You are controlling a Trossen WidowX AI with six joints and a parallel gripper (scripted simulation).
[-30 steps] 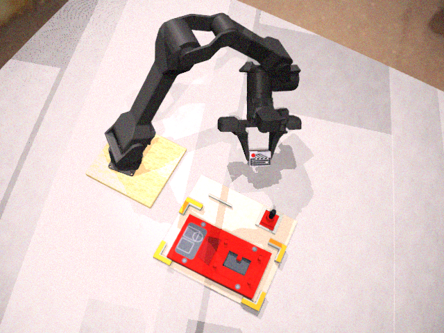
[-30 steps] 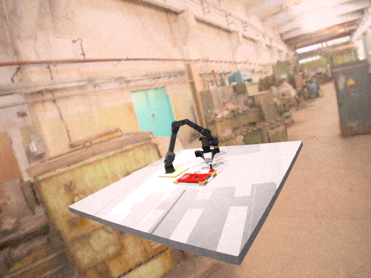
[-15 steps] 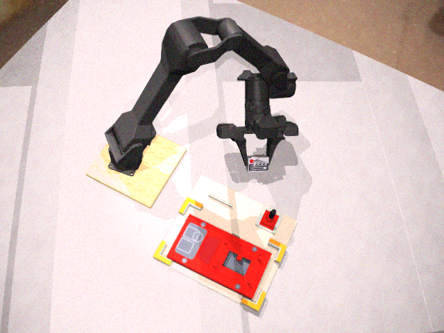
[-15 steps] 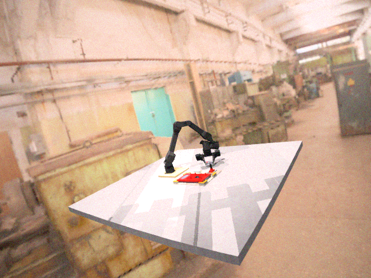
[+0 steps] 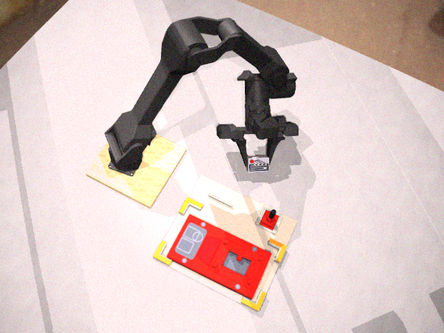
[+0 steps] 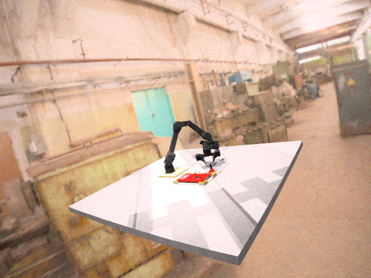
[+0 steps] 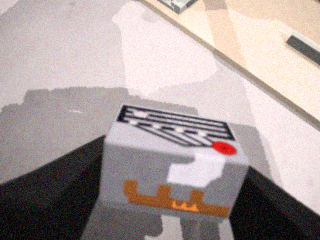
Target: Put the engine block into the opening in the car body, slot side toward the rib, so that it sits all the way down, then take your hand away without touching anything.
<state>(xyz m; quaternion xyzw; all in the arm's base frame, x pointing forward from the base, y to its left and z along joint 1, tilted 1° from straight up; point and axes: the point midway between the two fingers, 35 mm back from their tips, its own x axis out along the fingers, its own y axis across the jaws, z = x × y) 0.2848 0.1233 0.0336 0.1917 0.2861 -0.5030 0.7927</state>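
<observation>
Right now the engine block is right at my gripper tip.
</observation>
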